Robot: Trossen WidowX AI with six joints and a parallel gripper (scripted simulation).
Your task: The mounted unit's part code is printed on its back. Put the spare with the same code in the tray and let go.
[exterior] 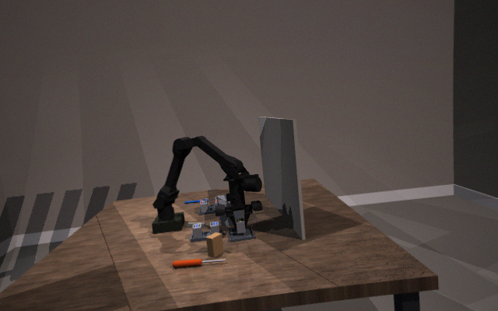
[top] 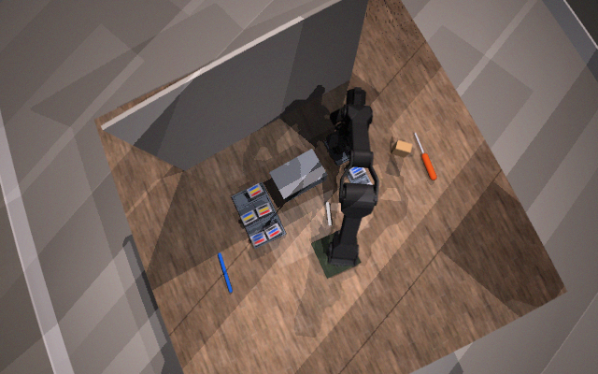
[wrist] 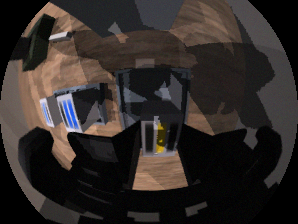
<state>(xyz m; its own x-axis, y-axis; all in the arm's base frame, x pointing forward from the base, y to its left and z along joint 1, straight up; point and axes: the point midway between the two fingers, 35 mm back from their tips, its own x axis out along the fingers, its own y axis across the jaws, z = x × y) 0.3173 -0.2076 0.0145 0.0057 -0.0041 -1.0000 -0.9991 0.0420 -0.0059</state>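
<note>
My gripper tip is 2 cm above the grey tray. Round my gripper tip: grey mounted unit (3 cm behind, 22 cm to the left, 3 cm above); then tan block (11 cm behind, 15 cm to the right, 1 cm above); then upright grey board (21 cm ahead, 21 cm to the left, 20 cm above).
</note>
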